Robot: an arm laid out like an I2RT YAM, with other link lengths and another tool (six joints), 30 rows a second.
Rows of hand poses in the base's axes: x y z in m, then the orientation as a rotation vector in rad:
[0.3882 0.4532 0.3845 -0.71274 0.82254 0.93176]
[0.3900 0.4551 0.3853 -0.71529 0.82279 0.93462]
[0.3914 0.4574 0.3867 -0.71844 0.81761 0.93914]
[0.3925 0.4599 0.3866 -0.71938 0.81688 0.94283]
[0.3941 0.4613 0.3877 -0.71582 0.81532 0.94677]
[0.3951 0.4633 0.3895 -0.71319 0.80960 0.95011]
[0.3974 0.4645 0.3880 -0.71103 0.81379 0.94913]
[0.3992 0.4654 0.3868 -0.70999 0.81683 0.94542]
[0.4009 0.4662 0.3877 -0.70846 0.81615 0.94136]
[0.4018 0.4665 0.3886 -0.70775 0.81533 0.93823]
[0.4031 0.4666 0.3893 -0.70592 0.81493 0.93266]
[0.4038 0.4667 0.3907 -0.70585 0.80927 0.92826]
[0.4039 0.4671 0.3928 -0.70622 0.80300 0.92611]
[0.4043 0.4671 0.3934 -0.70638 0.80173 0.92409]
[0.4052 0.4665 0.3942 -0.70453 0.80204 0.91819]
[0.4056 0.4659 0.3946 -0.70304 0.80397 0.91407]
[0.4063 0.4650 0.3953 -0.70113 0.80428 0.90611]
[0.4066 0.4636 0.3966 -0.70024 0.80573 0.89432]
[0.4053 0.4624 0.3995 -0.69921 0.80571 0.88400]
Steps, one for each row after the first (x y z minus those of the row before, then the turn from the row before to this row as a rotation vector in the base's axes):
[0.0018 0.0019 0.0008 -0.00138 0.00061 0.00344]
[0.0014 0.0023 0.0014 0.00118 -0.00317 0.00608]
[0.0011 0.0025 -0.0001 0.00052 0.00067 0.00359]
[0.0016 0.0014 0.0011 0.00443 0.00151 0.00195]
[0.0010 0.0020 0.0018 0.00559 -0.00230 0.00264]
[0.0023 0.0012 -0.0015 -0.00061 0.00357 -0.00253]
[0.0018 0.0009 -0.0012 -0.00157 0.00119 -0.00407]
[0.0017 0.0008 0.0009 0.00052 -0.00174 -0.00390]
[0.0009 0.0003 0.0009 0.00018 -0.00172 -0.00275]
[0.0013 0.0001 0.0007 0.00024 -0.00205 -0.00533]
[0.0007 0.0001 0.0014 0.00169 -0.00628 -0.00263]
[0.0001 0.0004 0.0021 0.00218 -0.00598 -0.00045]
[0.0004 0.0000 0.0006 0.00000 -0.00189 -0.00137]
[0.0009 -0.0006 0.0008 -0.00013 -0.00161 -0.00575]
[0.0004 -0.0006 0.0004 -0.00075 0.00031 -0.00442]
[0.0007 -0.0009 0.0007 -0.00060 -0.00242 -0.00748]
[0.0003 -0.0014 0.0013 -0.00288 -0.00336 -0.01042]
[-0.0013 -0.0012 0.0029 -0.00174 -0.00390 -0.00899]

